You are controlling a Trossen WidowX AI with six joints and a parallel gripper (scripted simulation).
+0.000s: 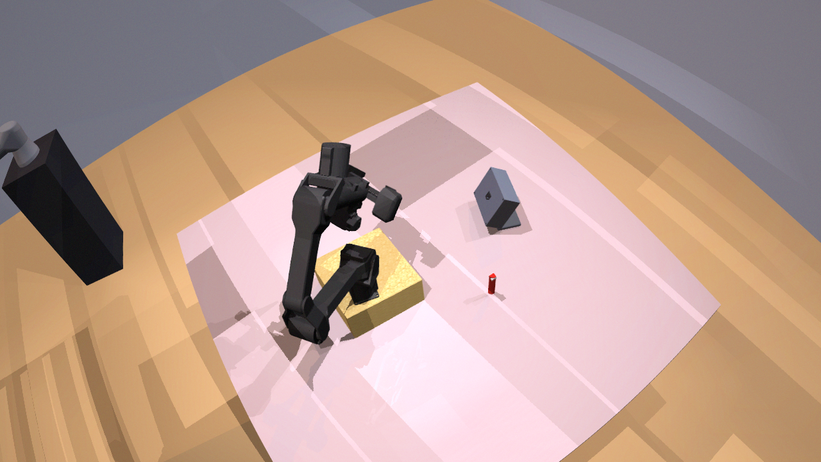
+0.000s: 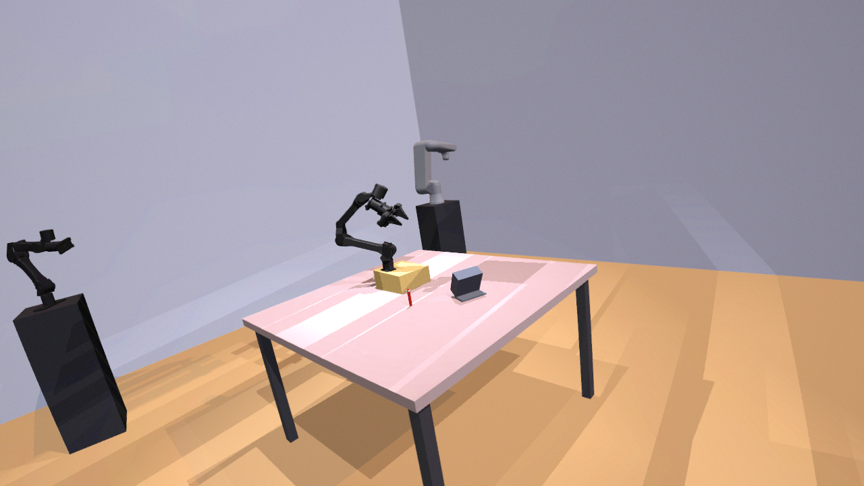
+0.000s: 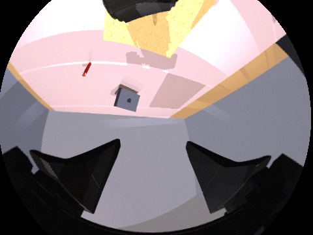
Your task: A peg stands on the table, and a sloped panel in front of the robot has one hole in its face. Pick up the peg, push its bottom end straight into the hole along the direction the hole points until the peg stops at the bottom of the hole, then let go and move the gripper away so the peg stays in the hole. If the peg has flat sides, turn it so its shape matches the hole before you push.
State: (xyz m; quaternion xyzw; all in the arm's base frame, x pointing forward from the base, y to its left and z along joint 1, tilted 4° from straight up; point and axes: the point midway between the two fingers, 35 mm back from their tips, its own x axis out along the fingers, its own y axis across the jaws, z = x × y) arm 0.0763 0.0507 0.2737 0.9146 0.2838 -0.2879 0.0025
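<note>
Right now the red peg is 290 mm below my gripper tip, 200 mm ahead of it and 170 mm to the right of it. Also, from my gripper tip: grey sloped panel (340 mm ahead, 280 mm below, 60 mm to the left).
</note>
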